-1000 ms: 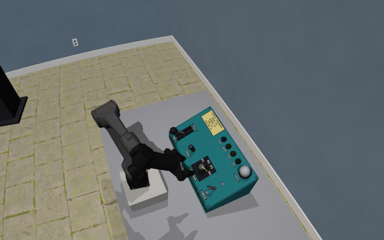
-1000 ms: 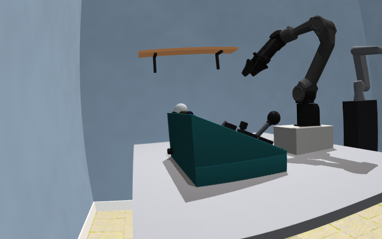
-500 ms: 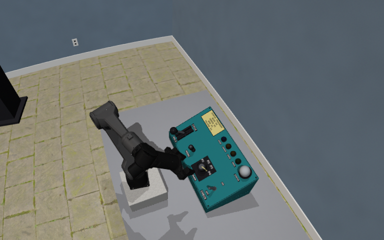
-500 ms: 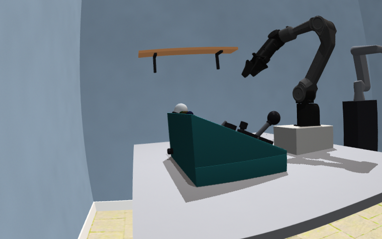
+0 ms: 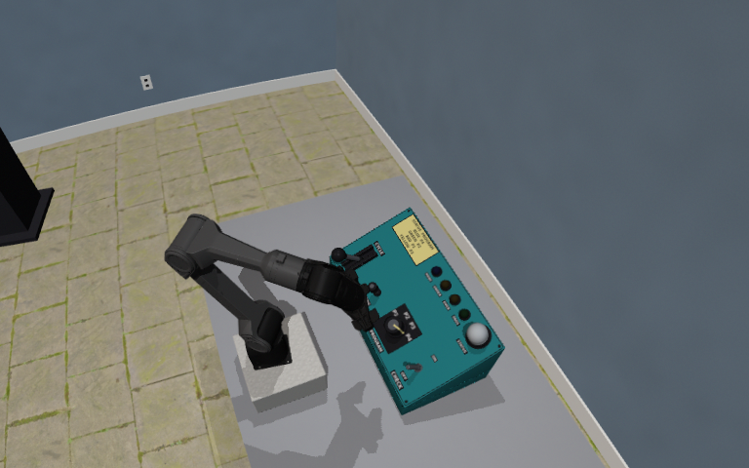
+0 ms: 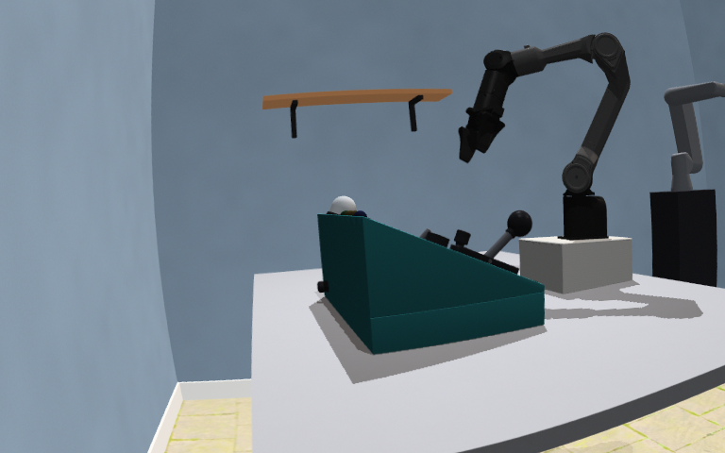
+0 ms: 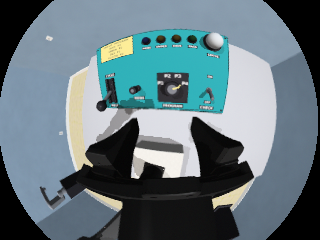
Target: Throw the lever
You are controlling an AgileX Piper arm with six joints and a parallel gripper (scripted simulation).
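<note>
Now: hand 7 cm short of the mode knob, 14 cm to the right of it and 16 cm above it. Also, from my hand: rotary selector (10 cm ahead, 1 cm to the left, 16 cm below); toggle switch (10 cm ahead, 10 cm to the right, 16 cm below); teal sloped console (11 cm ahead, 8 cm to the left, 18 cm below).
</note>
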